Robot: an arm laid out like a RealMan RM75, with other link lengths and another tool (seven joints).
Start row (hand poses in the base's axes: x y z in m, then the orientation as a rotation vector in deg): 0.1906, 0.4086, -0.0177, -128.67, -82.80, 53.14
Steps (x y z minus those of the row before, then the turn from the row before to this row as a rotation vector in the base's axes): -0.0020, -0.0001, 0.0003, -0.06, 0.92, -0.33; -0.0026, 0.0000, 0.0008, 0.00, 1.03, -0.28; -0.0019, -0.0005, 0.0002, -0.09, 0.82, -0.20; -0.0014, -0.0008, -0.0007, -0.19, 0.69, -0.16; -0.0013, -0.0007, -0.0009, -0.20, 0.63, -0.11; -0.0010, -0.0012, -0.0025, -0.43, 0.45, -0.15; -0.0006, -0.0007, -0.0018, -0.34, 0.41, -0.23; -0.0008, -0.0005, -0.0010, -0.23, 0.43, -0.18; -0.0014, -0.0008, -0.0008, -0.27, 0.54, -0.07; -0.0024, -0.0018, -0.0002, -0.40, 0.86, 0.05; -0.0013, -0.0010, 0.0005, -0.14, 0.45, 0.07; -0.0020, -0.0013, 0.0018, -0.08, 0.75, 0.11
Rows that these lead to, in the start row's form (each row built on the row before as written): 0.1886, 0.4085, -0.0174, -128.17, -81.98, 54.00; 0.1860, 0.4085, -0.0166, -127.51, -81.19, 54.92; 0.1841, 0.4080, -0.0164, -127.03, -80.57, 55.74; 0.1827, 0.4072, -0.0171, -126.70, -80.04, 56.53; 0.1814, 0.4065, -0.0180, -126.40, -79.59, 57.29; 0.1804, 0.4053, -0.0205, -126.42, -79.12, 58.06; 0.1798, 0.4046, -0.0223, -126.44, -78.59, 58.69; 0.1790, 0.4041, -0.0233, -126.34, -78.13, 59.25; 0.1776, 0.4033, -0.0241, -126.13, -77.75, 59.99; 0.1752, 0.4015, -0.0243, -125.69, -77.35, 61.19; 0.1739, 0.4005, -0.0238, -125.39, -77.21, 61.77; 0.1719, 0.3992, -0.0220, -124.78, -77.01, 62.60
